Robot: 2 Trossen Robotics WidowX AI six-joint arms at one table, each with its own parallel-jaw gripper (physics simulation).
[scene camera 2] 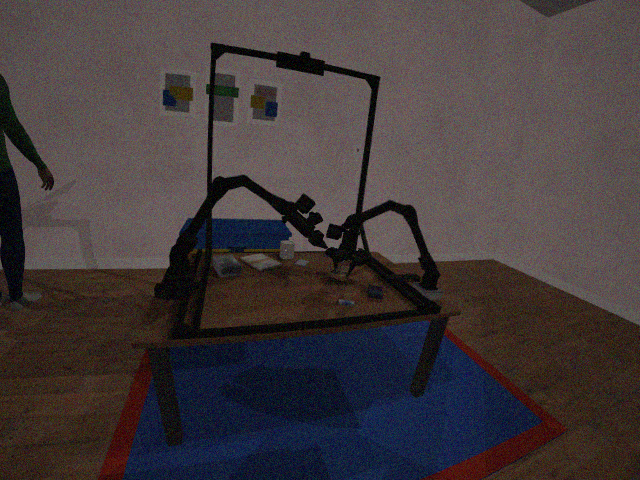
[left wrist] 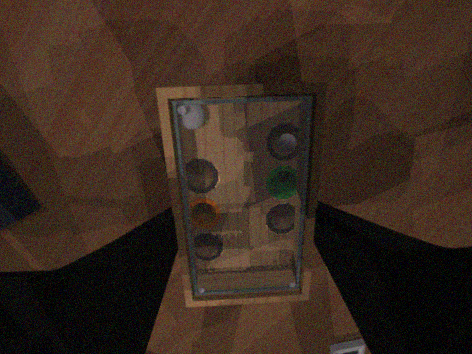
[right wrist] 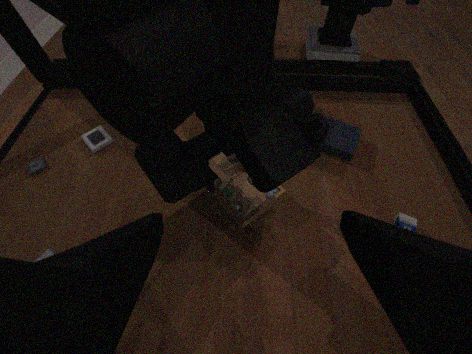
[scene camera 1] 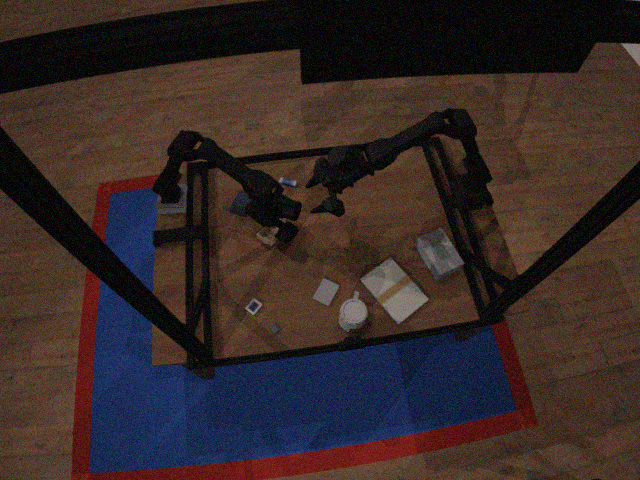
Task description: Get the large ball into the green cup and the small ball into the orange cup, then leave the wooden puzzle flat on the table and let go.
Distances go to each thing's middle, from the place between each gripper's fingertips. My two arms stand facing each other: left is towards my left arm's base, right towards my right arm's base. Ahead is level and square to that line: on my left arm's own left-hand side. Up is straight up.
Scene:
My left gripper is now right at the wooden puzzle [left wrist: 243, 162]. Also, from my left hand: blue block [right wrist: 341, 140]: 140 mm ahead, 120 mm to the left, 30 mm below; white mug [scene camera 1: 353, 312]: 270 mm behind, 250 mm to the right.
Now: the wooden puzzle 3 cm behind my right hand, 11 cm to the left of it and 14 cm below it. The rest, counted from my right hand: blue block: 11 cm ahead, 24 cm to the left, 18 cm below; then white mug: 31 cm behind, 13 cm to the right, 15 cm below.

